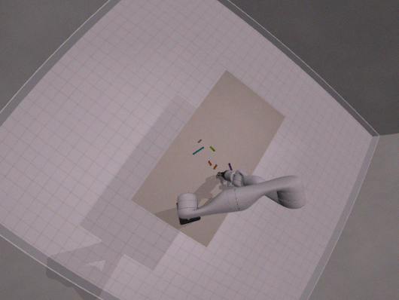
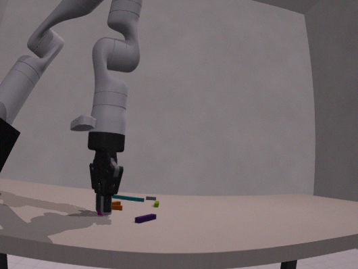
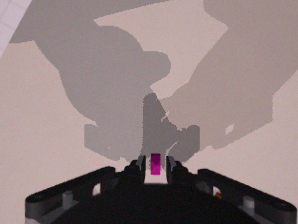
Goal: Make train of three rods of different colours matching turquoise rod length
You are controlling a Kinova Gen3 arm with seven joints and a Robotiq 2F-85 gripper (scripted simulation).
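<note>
Right now my hand is 20 mm above the magenta rod. Also, from my hand: lime rod 120 mm ahead, 180 mm to the left, 20 mm below; then purple rod 90 mm ahead, 30 mm to the right, 20 mm below; then turquoise rod 40 mm ahead, 260 mm to the left, 20 mm below.
</note>
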